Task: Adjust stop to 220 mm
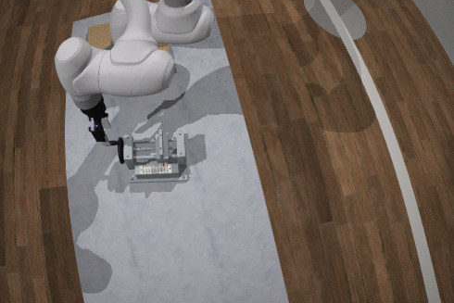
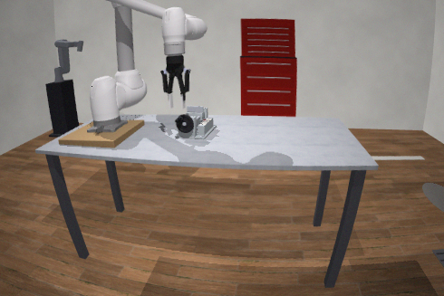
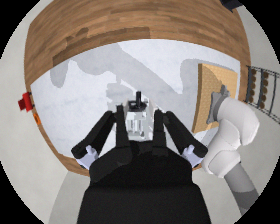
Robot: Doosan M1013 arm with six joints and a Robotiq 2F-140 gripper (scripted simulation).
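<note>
Right now my hand is 1 cm short of the black handwheel, 2 cm to the right of it and 9 cm above it. Also, from my hand: grey stop fixture 5 cm ahead, 17 cm to the left, 10 cm below.
</note>
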